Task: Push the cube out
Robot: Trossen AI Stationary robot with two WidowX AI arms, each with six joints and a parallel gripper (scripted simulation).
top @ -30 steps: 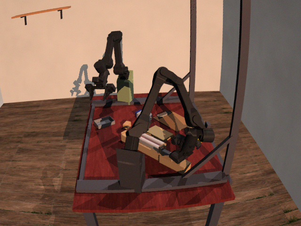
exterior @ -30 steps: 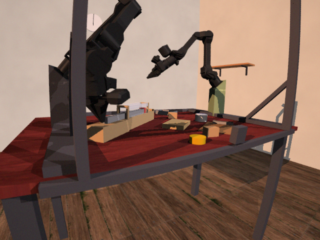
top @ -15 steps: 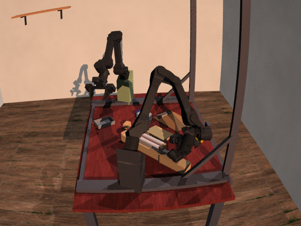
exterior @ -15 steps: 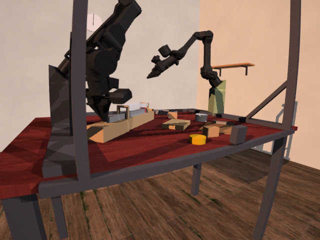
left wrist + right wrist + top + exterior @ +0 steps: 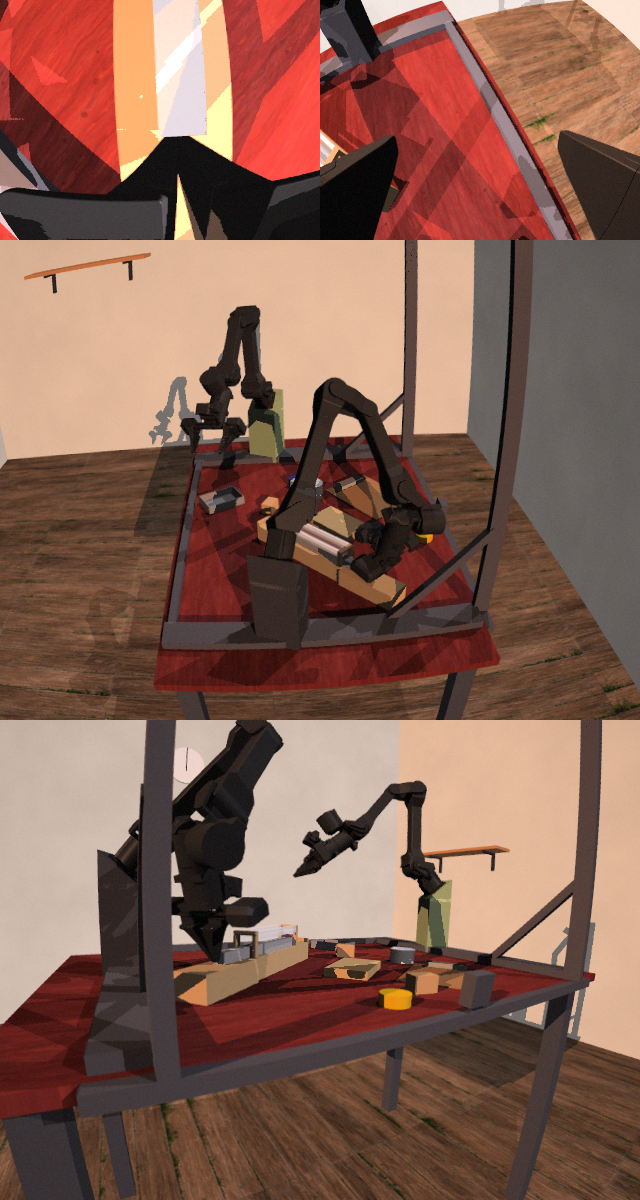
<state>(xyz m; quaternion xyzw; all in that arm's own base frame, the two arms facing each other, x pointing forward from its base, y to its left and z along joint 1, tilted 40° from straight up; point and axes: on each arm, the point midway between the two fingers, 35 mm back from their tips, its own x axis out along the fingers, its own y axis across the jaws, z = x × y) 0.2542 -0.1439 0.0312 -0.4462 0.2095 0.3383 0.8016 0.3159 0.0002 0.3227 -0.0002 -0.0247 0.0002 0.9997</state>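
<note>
The channel is 16 cm to the right of my left hand, 14 cm ahead of it and 3 cm below it. Also, from my left hand: yellow disc (23 cm to the right, 17 cm behind, 7 cm below); then grey tray (49 cm to the right, 39 cm ahead, 8 cm below); then flat tan block (32 cm to the right, 7 cm below, 5 cm ahead).
</note>
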